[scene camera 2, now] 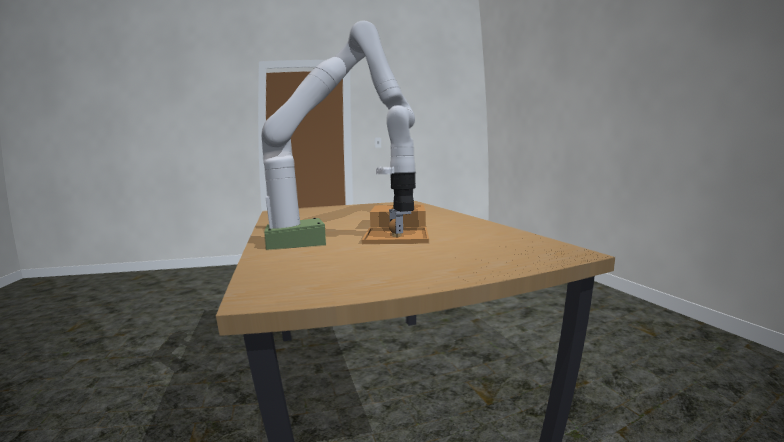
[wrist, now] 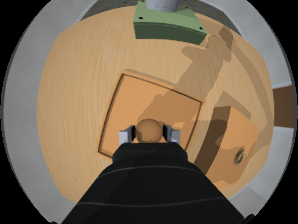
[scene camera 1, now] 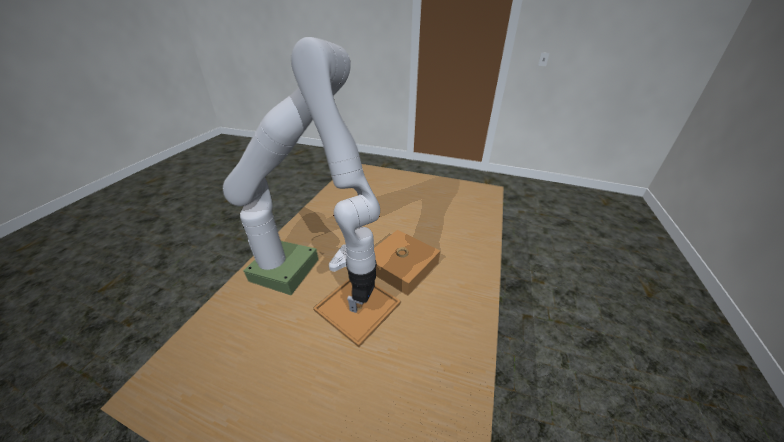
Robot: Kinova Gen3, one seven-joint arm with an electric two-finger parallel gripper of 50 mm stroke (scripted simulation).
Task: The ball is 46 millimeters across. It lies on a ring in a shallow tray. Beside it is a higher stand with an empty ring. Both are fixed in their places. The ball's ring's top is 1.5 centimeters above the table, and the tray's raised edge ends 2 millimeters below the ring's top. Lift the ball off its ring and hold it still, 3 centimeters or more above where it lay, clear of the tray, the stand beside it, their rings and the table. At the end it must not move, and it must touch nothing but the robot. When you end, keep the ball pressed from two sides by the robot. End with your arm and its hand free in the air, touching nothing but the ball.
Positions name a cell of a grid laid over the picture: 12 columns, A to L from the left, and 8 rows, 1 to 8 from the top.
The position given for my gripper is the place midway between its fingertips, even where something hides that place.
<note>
In view: my gripper (scene camera 2: G5), a stand (scene camera 1: G5) and a tray (scene camera 1: F6).
My gripper is seen too in the wrist view (wrist: G5) and in scene camera 1 (scene camera 1: F6). The stand shows as well in scene camera 2 (scene camera 2: F4) and in the wrist view (wrist: J5). The tray is seen too in scene camera 2 (scene camera 2: G5) and in the wrist view (wrist: F4).
</note>
